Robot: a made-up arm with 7 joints. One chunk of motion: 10 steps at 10 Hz.
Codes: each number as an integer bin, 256 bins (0 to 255) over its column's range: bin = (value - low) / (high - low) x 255, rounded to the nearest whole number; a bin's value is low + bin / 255 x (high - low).
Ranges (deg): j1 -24..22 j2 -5..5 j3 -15..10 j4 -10..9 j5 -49..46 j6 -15..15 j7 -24..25
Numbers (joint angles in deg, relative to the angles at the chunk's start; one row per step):
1: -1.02 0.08 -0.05 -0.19 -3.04 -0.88 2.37
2: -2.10 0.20 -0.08 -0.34 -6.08 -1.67 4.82
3: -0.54 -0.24 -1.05 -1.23 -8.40 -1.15 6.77
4: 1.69 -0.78 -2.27 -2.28 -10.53 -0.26 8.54
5: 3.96 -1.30 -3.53 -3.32 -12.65 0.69 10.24
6: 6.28 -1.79 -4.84 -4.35 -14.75 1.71 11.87
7: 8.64 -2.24 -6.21 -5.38 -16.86 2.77 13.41
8: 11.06 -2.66 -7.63 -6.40 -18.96 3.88 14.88
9: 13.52 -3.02 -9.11 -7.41 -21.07 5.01 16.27
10: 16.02 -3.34 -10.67 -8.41 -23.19 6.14 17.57
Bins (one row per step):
1: 127 130 152 132 123 120 137
2: 121 133 152 130 115 113 150
3: 130 121 142 118 109 118 160
4: 142 108 130 104 103 125 169
5: 155 94 117 90 98 133 178
6: 168 82 104 76 92 142 187
7: 181 70 90 62 86 151 195
8: 194 60 75 48 81 160 202
9: 208 50 60 35 75 170 210
10: 222 42 44 21 69 180 216

